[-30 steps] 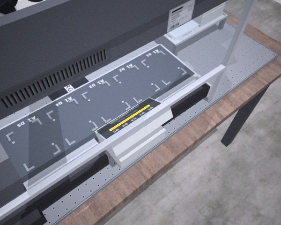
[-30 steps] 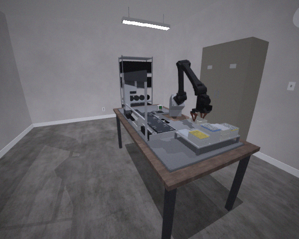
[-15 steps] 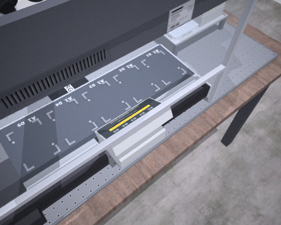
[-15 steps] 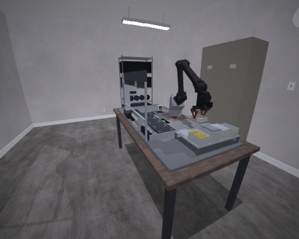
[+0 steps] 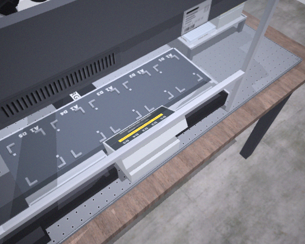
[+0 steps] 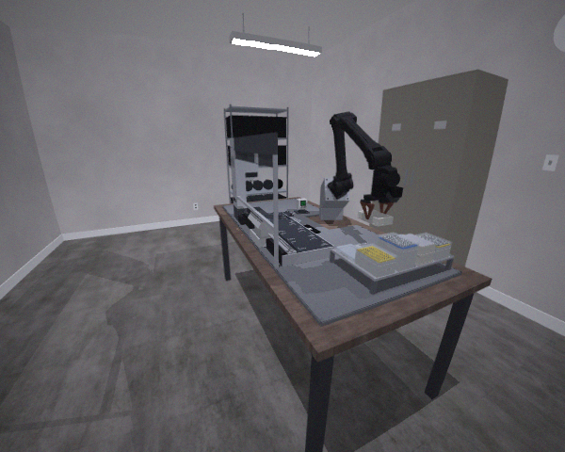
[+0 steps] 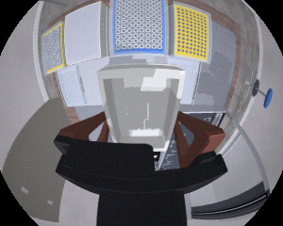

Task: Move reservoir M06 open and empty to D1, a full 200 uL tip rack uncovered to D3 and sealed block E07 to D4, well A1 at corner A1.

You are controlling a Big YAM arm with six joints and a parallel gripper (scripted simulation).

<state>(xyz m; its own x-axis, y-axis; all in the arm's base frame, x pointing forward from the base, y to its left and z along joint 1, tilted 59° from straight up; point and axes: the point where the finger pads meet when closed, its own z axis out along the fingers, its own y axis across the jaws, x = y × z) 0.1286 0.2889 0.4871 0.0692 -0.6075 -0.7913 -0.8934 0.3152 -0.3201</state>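
Right now my hand is 10 mm above the white one-well reservoir. The rest, counted from my hand: sealed deep-well block 120 mm behind, 120 mm to the left, 100 mm below; then clear flat plate 110 mm ahead, 10 mm to the left, 140 mm below; then shelf 60 mm behind, 60 mm to the left, 160 mm below.
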